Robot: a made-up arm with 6 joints. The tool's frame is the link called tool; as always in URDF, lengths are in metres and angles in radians. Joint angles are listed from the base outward.
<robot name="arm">
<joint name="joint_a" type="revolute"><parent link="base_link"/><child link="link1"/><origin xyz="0.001 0.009 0.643"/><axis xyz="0 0 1"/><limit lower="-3.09" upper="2.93"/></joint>
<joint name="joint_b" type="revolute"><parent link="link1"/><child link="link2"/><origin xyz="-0.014 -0.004 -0.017"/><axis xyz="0 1 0"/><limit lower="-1.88" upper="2.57"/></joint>
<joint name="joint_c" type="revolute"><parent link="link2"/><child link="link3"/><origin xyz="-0.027 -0.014 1.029"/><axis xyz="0 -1 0"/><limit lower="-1.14" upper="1.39"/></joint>
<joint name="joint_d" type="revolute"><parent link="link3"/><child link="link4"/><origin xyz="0.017 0.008 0.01"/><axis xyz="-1 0 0"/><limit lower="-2.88" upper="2.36"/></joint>
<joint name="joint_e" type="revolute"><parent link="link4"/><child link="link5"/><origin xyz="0.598 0.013 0.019"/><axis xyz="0 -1 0"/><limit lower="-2.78" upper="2.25"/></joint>
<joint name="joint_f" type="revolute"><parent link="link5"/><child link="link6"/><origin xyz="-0.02 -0.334 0.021"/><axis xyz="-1 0 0"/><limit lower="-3.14" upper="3.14"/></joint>
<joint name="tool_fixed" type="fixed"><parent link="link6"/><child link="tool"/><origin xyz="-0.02 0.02 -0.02" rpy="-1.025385 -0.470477 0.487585"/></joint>
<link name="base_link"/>
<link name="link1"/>
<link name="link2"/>
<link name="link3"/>
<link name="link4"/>
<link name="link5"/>
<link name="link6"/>
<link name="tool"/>
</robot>
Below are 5 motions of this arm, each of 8 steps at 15 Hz.
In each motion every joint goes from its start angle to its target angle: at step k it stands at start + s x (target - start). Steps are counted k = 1, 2, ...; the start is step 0. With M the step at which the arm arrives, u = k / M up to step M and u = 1 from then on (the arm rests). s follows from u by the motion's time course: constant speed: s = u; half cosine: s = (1 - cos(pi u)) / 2; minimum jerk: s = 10 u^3 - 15 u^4 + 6 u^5.
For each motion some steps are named. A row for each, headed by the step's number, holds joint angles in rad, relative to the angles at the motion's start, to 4 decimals.
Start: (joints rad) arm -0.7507 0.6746 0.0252 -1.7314 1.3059 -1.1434
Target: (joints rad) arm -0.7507 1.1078 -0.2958 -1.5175 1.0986 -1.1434
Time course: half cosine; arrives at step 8
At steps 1, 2, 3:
1: 0.0000 0.0165 -0.0122 0.0081 -0.0079 0.0000
2: 0.0000 0.0634 -0.0470 0.0313 -0.0304 0.0000
3: 0.0000 0.1337 -0.0991 0.0660 -0.0640 0.0000

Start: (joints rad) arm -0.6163 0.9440 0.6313 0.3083 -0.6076 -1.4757
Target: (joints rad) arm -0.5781 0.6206 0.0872 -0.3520 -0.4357 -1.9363
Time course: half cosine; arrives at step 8
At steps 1, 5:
1: 0.0015 -0.0123 -0.0207 -0.0251 0.0065 -0.0175
5: 0.0264 -0.2236 -0.3762 -0.4565 0.1188 -0.3184

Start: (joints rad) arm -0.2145 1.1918 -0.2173 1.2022 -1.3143 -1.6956
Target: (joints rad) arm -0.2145 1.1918 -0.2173 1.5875 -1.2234 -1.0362
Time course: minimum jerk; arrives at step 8
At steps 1, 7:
1: 0.0000 0.0000 0.0000 0.0062 0.0015 0.0106
7: 0.0000 0.0000 0.0000 0.3791 0.0894 0.6488

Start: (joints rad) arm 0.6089 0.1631 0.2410 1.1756 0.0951 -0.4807
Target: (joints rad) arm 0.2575 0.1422 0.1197 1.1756 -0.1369 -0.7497
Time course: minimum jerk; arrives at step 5
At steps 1, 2, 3, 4, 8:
1: -0.0204 -0.0012 -0.0070 0.0000 -0.0134 -0.0156
2: -0.1115 -0.0066 -0.0385 0.0000 -0.0736 -0.0854
3: -0.2399 -0.0143 -0.0828 0.0000 -0.1584 -0.1836
4: -0.3310 -0.0197 -0.1143 0.0000 -0.2186 -0.2534
8: -0.3514 -0.0209 -0.1213 0.0000 -0.2320 -0.2690

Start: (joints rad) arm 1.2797 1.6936 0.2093 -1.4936 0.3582 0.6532
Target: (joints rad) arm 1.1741 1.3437 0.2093 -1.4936 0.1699 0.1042
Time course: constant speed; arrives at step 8
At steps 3, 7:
3: -0.0396 -0.1312 0.0000 0.0000 -0.0706 -0.2059
7: -0.0924 -0.3062 0.0000 0.0000 -0.1648 -0.4804

